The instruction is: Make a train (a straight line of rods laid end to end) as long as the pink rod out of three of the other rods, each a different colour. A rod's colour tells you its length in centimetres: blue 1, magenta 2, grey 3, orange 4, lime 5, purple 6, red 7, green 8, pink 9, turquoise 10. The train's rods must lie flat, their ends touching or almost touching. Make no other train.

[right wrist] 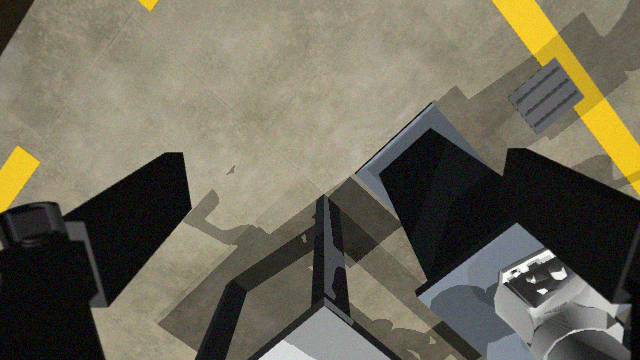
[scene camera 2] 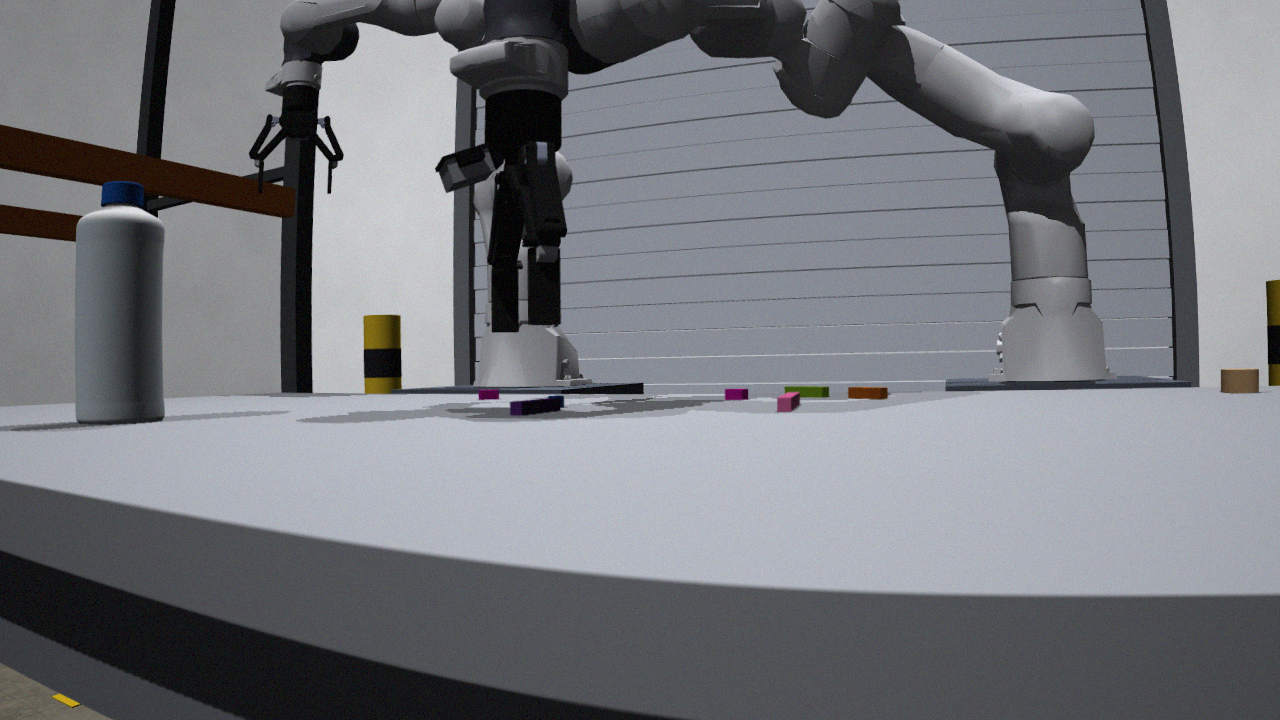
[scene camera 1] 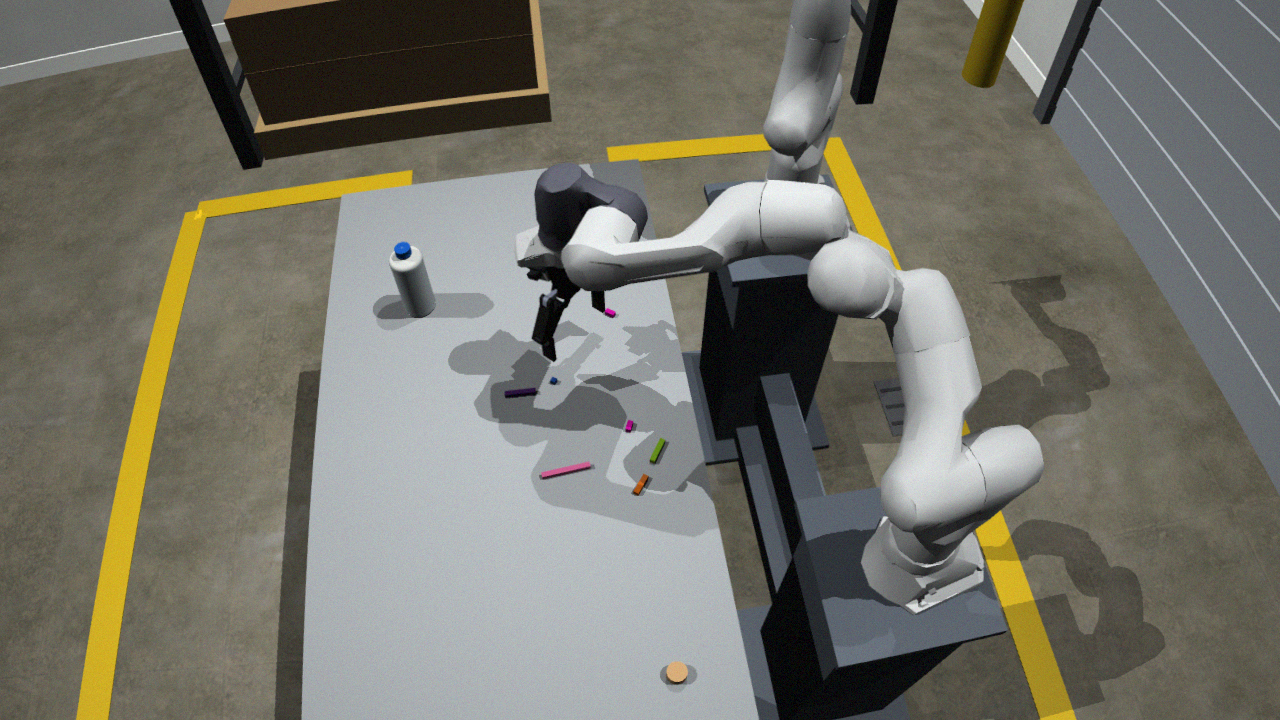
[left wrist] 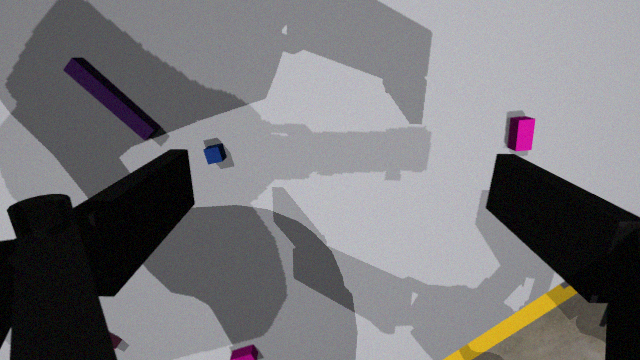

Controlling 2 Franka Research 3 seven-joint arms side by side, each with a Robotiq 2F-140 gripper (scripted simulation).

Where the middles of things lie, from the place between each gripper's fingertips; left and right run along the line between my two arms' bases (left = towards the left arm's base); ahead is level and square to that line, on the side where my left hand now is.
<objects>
Right now my left hand is 8 cm past the magenta rod point(left wrist: 521, 130), 9 cm to the left of it and 8 cm above it.
My right hand point(scene camera 2: 294, 191) is 430 mm short of the magenta rod, 760 mm to the right of it and 410 mm above it.
</objects>
